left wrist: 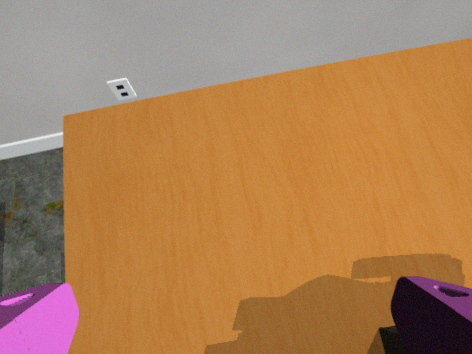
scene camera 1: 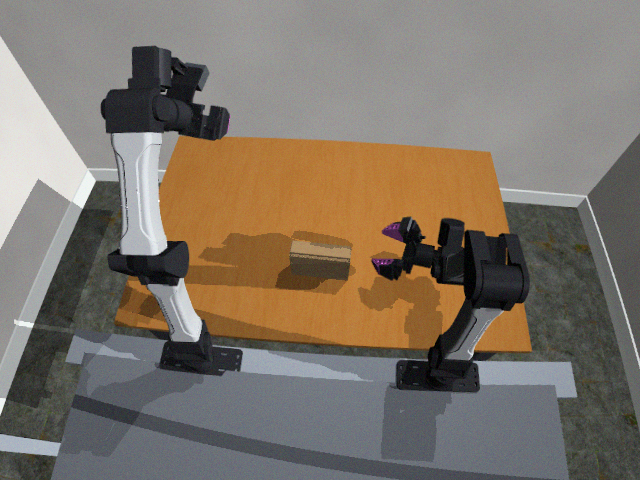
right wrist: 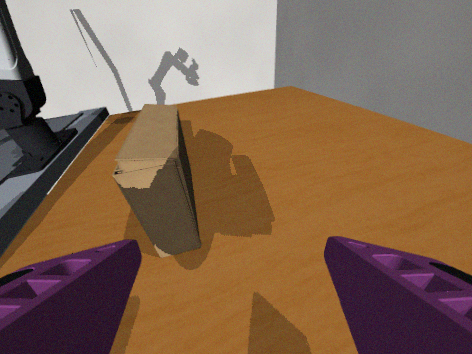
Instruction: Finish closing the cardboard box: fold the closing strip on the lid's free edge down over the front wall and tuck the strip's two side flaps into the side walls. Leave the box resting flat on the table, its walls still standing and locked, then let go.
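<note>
A tan cardboard box (scene camera 1: 320,264) (right wrist: 167,210) stands upright on the table, long side across the scene view. Its lid (scene camera 1: 320,249) (right wrist: 150,130) lies over the top; a dark line runs along the lid's front edge. In the right wrist view, thin gaps show beneath the lid at the near end. I cannot tell whether the closing strip's side flaps are tucked in. My right gripper (scene camera 1: 379,246) (right wrist: 232,247) is open and empty, a little right of the box and apart from it. My left gripper (scene camera 1: 218,98) (left wrist: 235,295) is open and empty, raised high at the back left, far from the box.
The wooden table (scene camera 1: 330,175) (left wrist: 225,175) (right wrist: 320,165) bears shadows of the arms and the box. A grey wall stands behind it. The grey mounting surface (scene camera 1: 310,423) with both arm bases runs along its front.
</note>
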